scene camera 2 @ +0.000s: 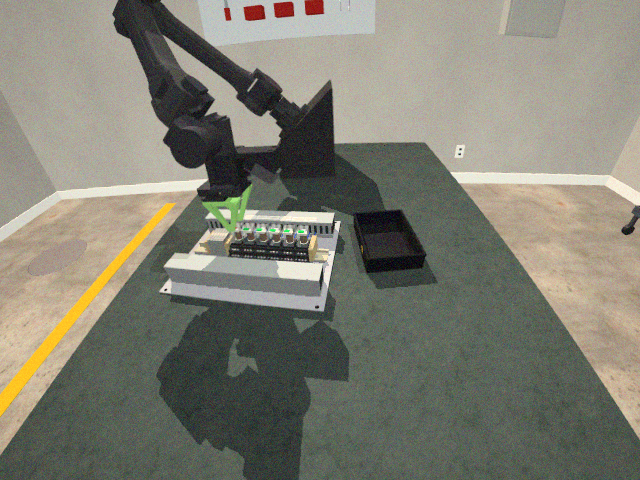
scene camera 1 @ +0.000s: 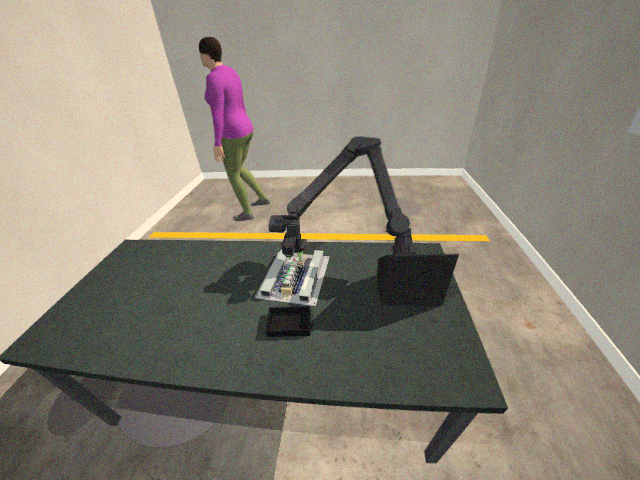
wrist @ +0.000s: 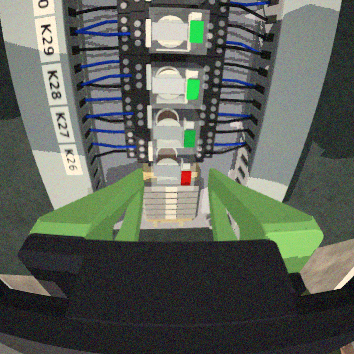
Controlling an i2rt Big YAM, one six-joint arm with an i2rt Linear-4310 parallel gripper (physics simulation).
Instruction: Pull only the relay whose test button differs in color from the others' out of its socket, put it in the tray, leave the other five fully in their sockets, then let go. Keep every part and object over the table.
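Pixels of known places: gripper, fingertip midpoint: [scene camera 2: 235, 225] [scene camera 1: 295, 259] [wrist: 175, 176]; arm's base at its link origin: [scene camera 2: 295, 122] [scene camera 1: 404, 257].
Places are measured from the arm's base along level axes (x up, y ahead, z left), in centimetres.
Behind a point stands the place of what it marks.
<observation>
The relay with the red test button [wrist: 167, 172] @(x -8.6, y 46.2, z -7.8 cm) [scene camera 2: 238, 235] @(x -9.8, y 47.9, z -7.4 cm) is at the K26 end of the row, upright in line with the others. Relays with green buttons [wrist: 170, 85] [scene camera 2: 275, 236] stand in the same socket row on the panel [scene camera 2: 299, 301] @(x -15.1, y 60.4, z 5.4 cm). My gripper [wrist: 175, 176] @(x -8.3, y 46.7, z -8.0 cm) [scene camera 2: 232, 227] @(x -8.3, y 46.7, z -8.0 cm) [scene camera 1: 294, 253] @(x -8.3, y 46.7, z -8.0 cm) is part open and empty. Its green fingertips are on either side of the red-button relay in the wrist view, with a visible gap on each side; their exact height against it is hard to tell. The black tray [scene camera 1: 287, 331] @(x -12.2, y 44.4, z 27.8 cm) [scene camera 2: 395, 262] @(x -13.3, y 53.0, z 22.8 cm) holds nothing visible.
Two long grey wiring ducts [scene camera 2: 242, 273] @(x -11.1, y 57.5, z -4.4 cm) [wrist: 295, 90] @(x -11.1, y 55.6, z -3.9 cm) flank the relay row. A ribbed terminal block [wrist: 171, 202] @(x -10.7, y 46.1, z -12.2 cm) [scene camera 2: 219, 241] @(x -10.9, y 48.3, z -11.6 cm) adjoins the red-button relay. The tray lies beyond the row's far end. A black upright plate [scene camera 1: 416, 279] @(x -0.7, y -2.6, z 11.9 cm) stands by the arm's base. A person [scene camera 1: 225, 103] is behind the table.
</observation>
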